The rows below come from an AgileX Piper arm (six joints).
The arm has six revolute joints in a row. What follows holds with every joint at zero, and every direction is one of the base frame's.
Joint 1 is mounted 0.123 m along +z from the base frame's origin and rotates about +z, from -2.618 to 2.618 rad.
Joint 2 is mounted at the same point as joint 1 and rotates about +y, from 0 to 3.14 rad.
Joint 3 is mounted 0.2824 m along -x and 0.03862 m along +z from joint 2 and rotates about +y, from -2.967 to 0 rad.
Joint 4 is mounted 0.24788 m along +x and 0.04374 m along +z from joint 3 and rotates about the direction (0.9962, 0, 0.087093), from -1.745 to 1.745 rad.
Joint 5 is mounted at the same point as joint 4 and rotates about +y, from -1.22 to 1.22 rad.
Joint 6 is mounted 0.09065 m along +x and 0.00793 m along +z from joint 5 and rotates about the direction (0.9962, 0, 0.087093), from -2.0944 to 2.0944 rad.
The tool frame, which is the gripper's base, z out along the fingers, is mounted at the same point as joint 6; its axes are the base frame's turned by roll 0, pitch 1.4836 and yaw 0 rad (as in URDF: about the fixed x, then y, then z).
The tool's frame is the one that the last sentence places.
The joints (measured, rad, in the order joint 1, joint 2, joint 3, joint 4, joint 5, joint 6), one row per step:
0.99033, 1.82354, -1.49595, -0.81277, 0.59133, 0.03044
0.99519, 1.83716, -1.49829, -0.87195, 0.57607, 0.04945
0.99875, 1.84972, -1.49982, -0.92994, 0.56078, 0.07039
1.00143, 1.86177, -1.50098, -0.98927, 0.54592, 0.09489
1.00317, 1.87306, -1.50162, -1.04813, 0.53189, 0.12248
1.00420, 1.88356, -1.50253, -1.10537, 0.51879, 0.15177
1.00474, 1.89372, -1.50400, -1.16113, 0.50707, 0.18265
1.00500, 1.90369, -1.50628, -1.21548, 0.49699, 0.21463
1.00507, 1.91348, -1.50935, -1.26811, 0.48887, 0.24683
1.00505, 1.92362, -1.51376, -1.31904, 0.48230, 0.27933
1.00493, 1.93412, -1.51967, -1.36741, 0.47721, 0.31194
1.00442, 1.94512, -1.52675, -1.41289, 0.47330, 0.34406
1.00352, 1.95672, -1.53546, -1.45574, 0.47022, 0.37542
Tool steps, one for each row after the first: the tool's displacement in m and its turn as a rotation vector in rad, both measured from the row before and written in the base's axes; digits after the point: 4 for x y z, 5 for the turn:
0.0015, 0.0040, -0.0023, -0.01676, -0.03795, 0.01969
0.0015, 0.0036, -0.0022, -0.01436, -0.03566, 0.01864
0.0016, 0.0034, -0.0021, -0.01248, -0.03458, 0.01749
0.0016, 0.0030, -0.0021, -0.01015, -0.03217, 0.01577
0.0016, 0.0028, -0.0018, -0.00767, -0.02982, 0.01450
0.0016, 0.0026, -0.0016, -0.00569, -0.02760, 0.01302
0.0016, 0.0025, -0.0015, -0.00413, -0.02581, 0.01164
0.0016, 0.0024, -0.0013, -0.00320, -0.02430, 0.01018
0.0017, 0.0025, -0.0011, -0.00193, -0.02292, 0.00901
0.0017, 0.0025, -0.0010, -0.00014, -0.02115, 0.00757
0.0019, 0.0025, -0.0010, 0.00111, -0.01921, 0.00610
0.0021, 0.0025, -0.0009, 0.00245, -0.01784, 0.00502

